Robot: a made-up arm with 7 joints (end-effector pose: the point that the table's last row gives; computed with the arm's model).
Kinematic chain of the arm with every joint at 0, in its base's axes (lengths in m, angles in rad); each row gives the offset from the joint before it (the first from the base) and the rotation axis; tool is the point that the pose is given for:
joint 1: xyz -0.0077 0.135 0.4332 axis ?
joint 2: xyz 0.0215 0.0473 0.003 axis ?
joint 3: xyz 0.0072 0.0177 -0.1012 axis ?
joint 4: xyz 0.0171 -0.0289 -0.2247 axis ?
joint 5: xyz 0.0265 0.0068 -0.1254 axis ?
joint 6: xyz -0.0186 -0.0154 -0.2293 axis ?
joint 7: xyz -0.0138 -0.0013 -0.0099 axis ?
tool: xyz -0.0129 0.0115 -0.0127
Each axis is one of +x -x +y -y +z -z.
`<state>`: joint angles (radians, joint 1 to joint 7).
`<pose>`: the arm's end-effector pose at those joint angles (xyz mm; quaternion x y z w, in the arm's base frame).
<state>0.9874 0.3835 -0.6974 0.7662 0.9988 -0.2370 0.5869</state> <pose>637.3 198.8 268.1 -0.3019 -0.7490 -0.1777 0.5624</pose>
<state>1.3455 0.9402 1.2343 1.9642 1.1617 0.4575 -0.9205</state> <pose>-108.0 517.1 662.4 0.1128 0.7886 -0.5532 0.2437</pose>
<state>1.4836 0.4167 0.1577 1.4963 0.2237 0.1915 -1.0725</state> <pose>344.0 372.4 803.3 0.1517 -0.7965 0.5794 0.0822</pose>
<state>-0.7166 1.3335 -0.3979 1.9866 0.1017 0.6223 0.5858</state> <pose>119.1 344.4 56.7 -0.0923 0.0520 -0.5826 0.8058</pose>
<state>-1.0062 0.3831 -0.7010 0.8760 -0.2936 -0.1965 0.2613</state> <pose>-390.0 221.7 -102.8 -0.3395 0.0739 -0.4472 0.8242</pose>
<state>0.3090 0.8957 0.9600 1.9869 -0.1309 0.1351 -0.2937</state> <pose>196.1 525.9 623.3 0.6400 -0.7490 0.1357 0.1042</pose>
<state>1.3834 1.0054 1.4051 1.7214 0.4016 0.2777 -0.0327</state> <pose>-156.1 634.3 601.5 -0.2472 0.7914 -0.4791 0.2882</pose>
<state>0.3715 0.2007 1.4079 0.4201 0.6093 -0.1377 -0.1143</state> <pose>315.9 487.3 -109.8 0.0624 -0.3467 0.8353 0.4222</pose>
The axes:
joint 1: -y
joint 2: +x
joint 3: +z
joint 4: -y
joint 5: +z
joint 6: +y
joint 7: -x

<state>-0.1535 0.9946 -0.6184 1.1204 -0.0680 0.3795 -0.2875</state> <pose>210.5 501.2 -39.1 0.4229 -0.1648 -0.4437 0.7728</pose>
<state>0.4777 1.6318 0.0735 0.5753 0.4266 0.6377 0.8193</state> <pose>192.2 820.5 550.8 0.2412 -0.4053 0.1570 0.8677</pose>
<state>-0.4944 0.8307 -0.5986 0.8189 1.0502 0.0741 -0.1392</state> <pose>-54.0 472.2 -148.9 0.1764 -0.0503 0.0613 0.9811</pose>
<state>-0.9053 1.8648 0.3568 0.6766 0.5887 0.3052 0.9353</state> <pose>340.5 763.7 347.3 0.2175 -0.0370 -0.2438 0.9444</pose>
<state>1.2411 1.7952 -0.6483 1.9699 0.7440 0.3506 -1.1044</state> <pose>249.2 424.9 630.5 0.6188 -0.7421 0.1427 0.2145</pose>
